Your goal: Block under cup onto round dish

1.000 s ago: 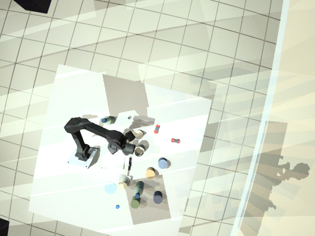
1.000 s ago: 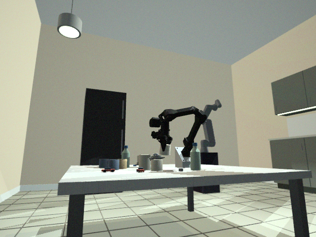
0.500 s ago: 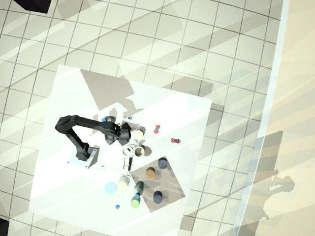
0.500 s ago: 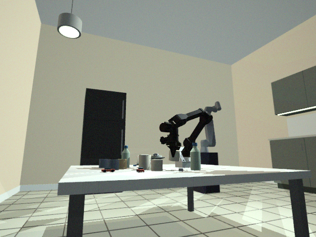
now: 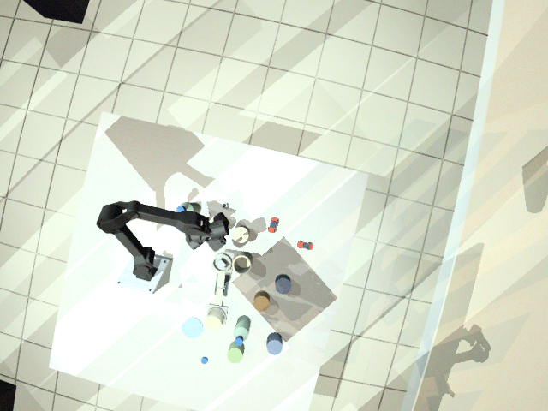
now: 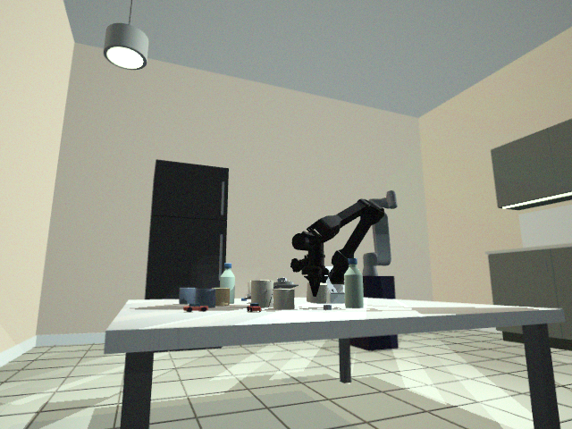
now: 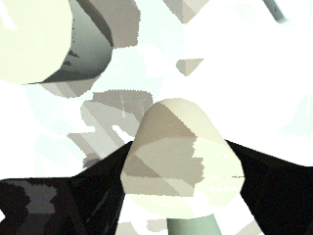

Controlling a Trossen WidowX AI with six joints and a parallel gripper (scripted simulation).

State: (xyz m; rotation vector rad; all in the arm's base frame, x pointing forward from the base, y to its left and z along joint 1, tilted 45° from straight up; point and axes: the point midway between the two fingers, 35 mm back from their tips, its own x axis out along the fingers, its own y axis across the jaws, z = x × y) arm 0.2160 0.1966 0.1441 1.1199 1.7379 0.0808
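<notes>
The pale grey block lies 120 mm to the right of my gripper tip, 80 mm ahead of it and 50 mm above it. From my gripper tip the other things lie so: cream cup (400 mm to the right, 110 mm ahead, 20 mm above); then small balance (250 mm to the right, 100 mm ahead, 20 mm below); then orange cup (280 mm ahead, 240 mm to the right).
</notes>
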